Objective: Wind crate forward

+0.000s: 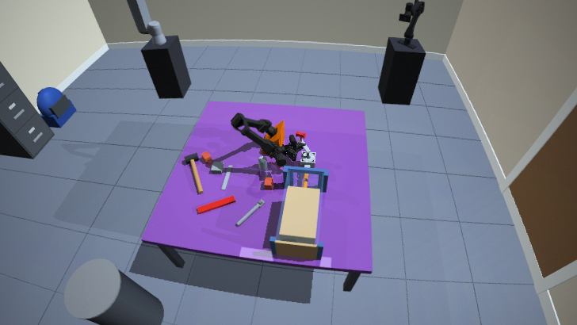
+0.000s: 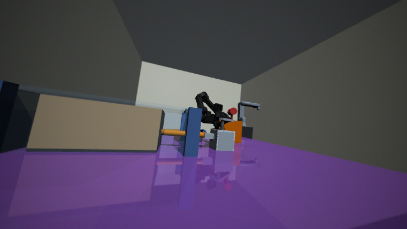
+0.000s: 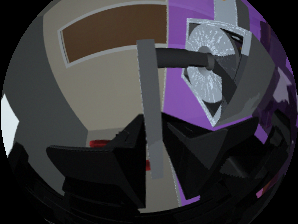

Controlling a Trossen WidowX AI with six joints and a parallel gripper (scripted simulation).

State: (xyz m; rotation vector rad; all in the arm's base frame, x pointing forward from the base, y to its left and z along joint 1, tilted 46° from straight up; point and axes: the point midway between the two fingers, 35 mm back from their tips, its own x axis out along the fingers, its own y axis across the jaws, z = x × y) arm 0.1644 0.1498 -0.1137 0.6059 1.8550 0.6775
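Now: the red knob 4 cm behind my gripper tip, 4 cm above it and 3 cm to the right of it. From my gripper tip the other things lie so: grey bar 50 cm to the right, 17 cm ahead, 14 cm below; grey winch 11 cm below, 3 cm ahead, 1 cm to the left; winch handle 1 cm to the right, 1 cm behind, 1 cm above.
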